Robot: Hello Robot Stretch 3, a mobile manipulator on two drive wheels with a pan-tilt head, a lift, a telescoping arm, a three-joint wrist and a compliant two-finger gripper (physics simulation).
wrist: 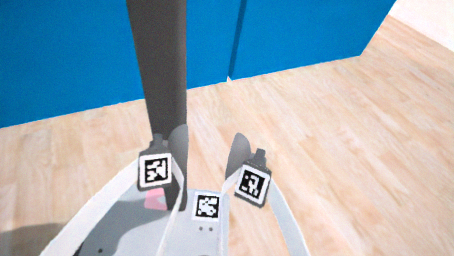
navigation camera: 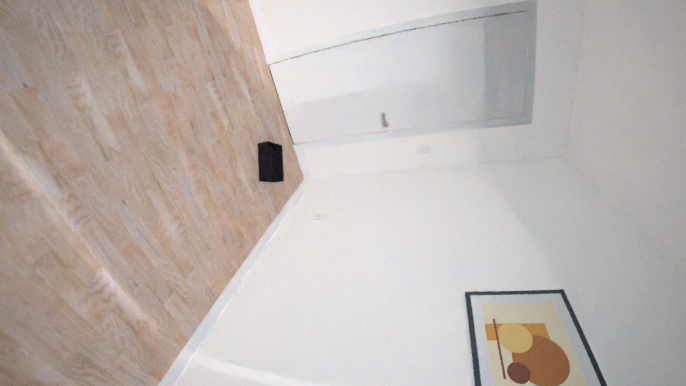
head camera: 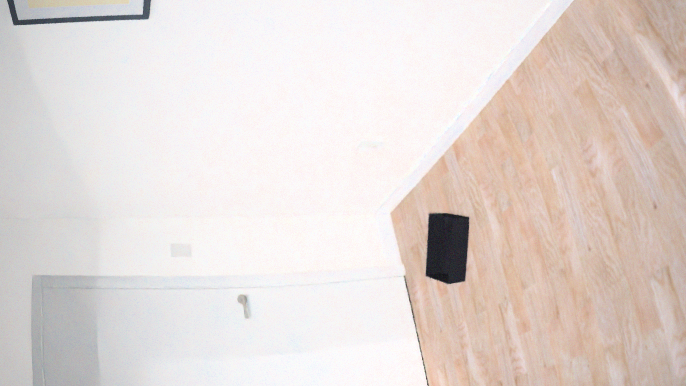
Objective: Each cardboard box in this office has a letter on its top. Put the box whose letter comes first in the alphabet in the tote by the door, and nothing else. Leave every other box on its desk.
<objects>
gripper: wrist 210, 146; not seen in the navigation camera view (out of frame); not seen in the head camera view (out of frame)
black tote: navigation camera; head camera; not seen in the wrist view (out of frame)
same spot on black tote: point(navigation camera: 270, 159) = point(head camera: 446, 252)
same spot on white door: point(head camera: 361, 319) = point(navigation camera: 316, 117)
</objects>
